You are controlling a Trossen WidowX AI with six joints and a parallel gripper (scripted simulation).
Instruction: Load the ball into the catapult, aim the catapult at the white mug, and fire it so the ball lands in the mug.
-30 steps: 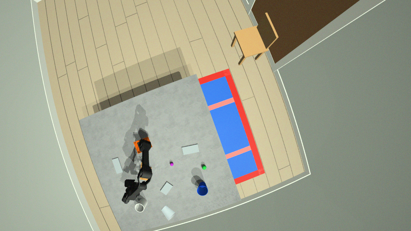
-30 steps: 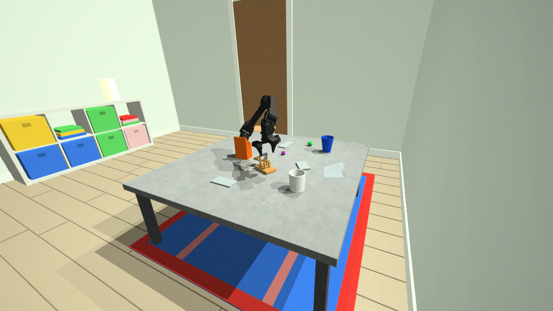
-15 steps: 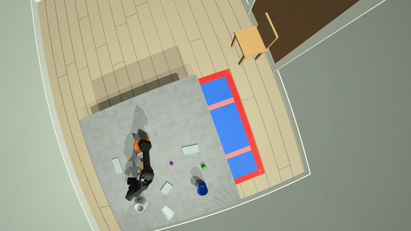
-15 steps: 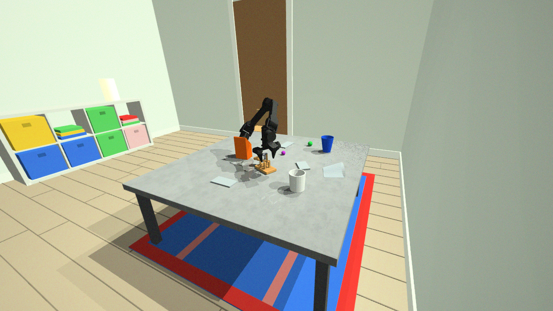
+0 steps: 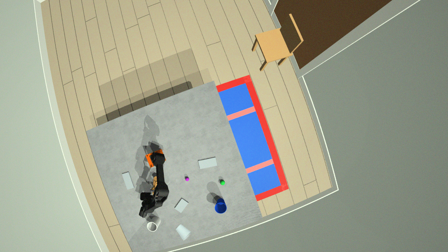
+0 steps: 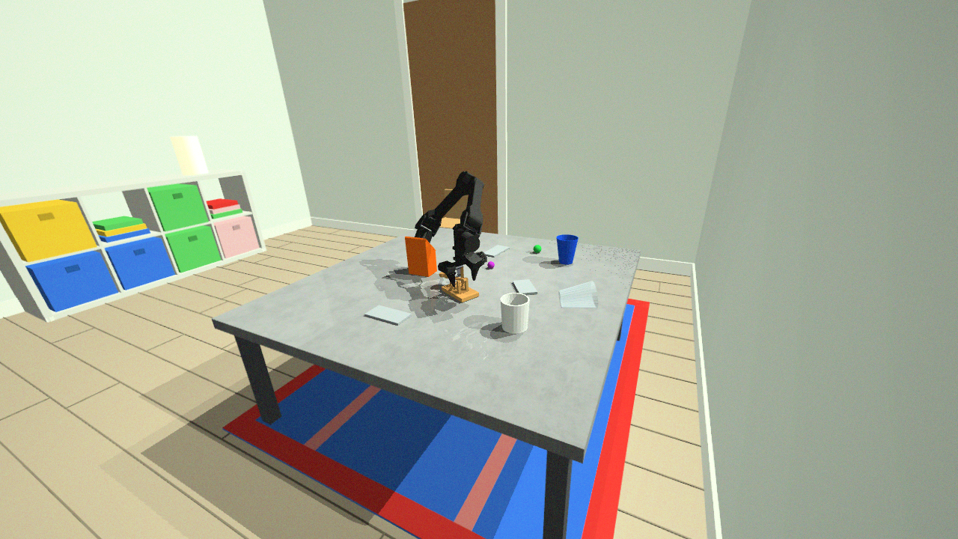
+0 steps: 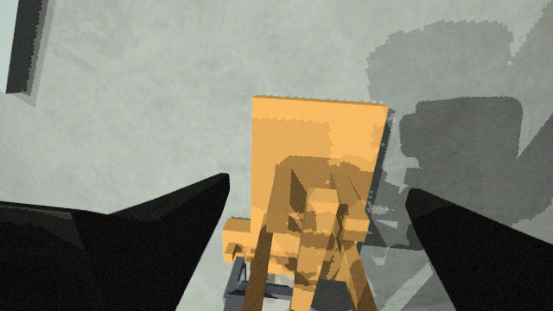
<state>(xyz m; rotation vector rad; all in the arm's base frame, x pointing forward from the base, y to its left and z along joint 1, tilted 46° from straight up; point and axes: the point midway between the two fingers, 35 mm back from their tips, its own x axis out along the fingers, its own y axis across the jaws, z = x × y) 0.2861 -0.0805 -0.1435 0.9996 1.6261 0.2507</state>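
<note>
Now: the purple ball 30 cm to the left of my gripper tip, 4 cm below it and 1 cm behind it. From my gripper tip the other things lie so: white mug 25 cm ahead, 14 cm to the right, 2 cm below; then blue cup 48 cm to the left, 29 cm ahead, 2 cm below; then wooden catapult 6 cm behind, 5 cm to the left.
</note>
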